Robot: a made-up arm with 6 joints.
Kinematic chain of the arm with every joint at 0, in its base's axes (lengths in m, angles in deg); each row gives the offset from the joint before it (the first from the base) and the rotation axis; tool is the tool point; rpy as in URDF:
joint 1: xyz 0 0 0.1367 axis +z
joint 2: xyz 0 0 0 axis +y
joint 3: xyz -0.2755 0 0.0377 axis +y
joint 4: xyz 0.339 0 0.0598 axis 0.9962 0 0.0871
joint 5: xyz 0 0 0 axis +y
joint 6: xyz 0.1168 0 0.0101 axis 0.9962 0 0.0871
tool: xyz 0 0 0 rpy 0 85 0
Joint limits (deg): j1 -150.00..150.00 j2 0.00..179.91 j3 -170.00..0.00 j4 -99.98..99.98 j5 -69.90..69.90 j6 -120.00..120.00
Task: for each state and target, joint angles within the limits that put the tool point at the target. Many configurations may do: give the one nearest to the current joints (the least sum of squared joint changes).
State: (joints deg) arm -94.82 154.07 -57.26 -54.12 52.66 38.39
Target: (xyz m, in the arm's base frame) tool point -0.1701 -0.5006 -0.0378
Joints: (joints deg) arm -101.01 141.29 -89.64 -60.49 44.36 38.39
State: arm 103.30 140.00 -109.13 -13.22 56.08 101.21
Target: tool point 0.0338 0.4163 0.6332
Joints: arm 89.38 96.80 -133.62 -17.75 55.09 101.21
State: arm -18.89 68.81 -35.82 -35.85 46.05 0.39
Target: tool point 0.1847 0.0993 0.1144
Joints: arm 33.44 61.49 -22.49 -11.59 53.48 0.39
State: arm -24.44 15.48 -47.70 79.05 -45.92 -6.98
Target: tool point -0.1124 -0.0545 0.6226
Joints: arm -17.66 12.95 -67.42 76.38 -49.08 -6.98
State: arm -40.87 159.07 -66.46 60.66 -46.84 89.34
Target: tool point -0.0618 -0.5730 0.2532
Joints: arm -87.57 119.80 -89.28 60.47 -57.56 89.34
